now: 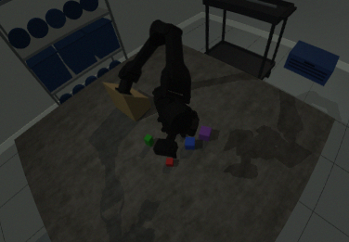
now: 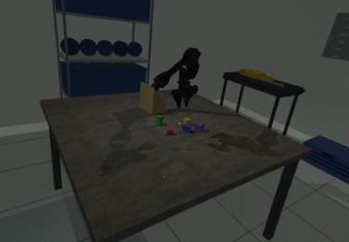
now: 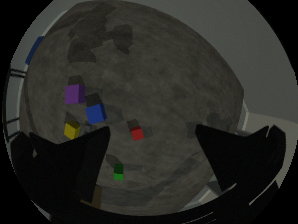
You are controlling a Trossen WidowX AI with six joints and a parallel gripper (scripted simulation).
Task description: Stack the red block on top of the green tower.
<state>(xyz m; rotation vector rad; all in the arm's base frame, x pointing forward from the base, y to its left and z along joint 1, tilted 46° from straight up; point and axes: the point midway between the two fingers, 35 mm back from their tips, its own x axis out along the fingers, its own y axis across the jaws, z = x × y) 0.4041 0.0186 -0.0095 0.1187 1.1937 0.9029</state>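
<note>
The red block is 17 cm below my gripper tip, 5 cm behind it and 3 cm to the right of it. Also, from my gripper tip: purple block 17 cm to the left, 16 cm below, 4 cm behind; then tiny white piece 18 cm below, 14 cm behind, 8 cm to the left; then blue block 17 cm below, 9 cm to the left, 6 cm behind.
</note>
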